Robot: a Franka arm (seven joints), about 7 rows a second.
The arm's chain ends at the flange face. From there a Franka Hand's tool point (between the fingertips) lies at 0.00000 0.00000 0.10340 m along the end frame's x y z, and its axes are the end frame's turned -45 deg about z.
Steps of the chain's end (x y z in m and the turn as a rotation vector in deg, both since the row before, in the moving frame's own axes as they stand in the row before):
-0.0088, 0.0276, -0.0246, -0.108, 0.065, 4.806
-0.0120, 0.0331, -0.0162, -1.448, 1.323, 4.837
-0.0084, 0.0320, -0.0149, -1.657, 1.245, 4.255
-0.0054, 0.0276, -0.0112, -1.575, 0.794, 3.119
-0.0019, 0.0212, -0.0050, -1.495, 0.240, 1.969
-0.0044, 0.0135, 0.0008, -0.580, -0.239, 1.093
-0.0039, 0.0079, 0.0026, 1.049, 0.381, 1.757
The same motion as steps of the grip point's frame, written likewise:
-0.0258, 0.0135, -0.0246, -0.122, -0.030, 4.806
-0.0322, 0.0184, -0.0163, -1.959, -0.088, 4.837
-0.0292, 0.0204, -0.0150, -2.052, -0.291, 4.255
-0.0244, 0.0187, -0.0112, -1.675, -0.552, 3.119
-0.0180, 0.0158, -0.0050, -1.227, -0.887, 1.969
-0.0137, 0.0069, 0.0008, -0.241, -0.579, 1.093
-0.0065, 0.0020, 0.0026, 0.472, 1.011, 1.757

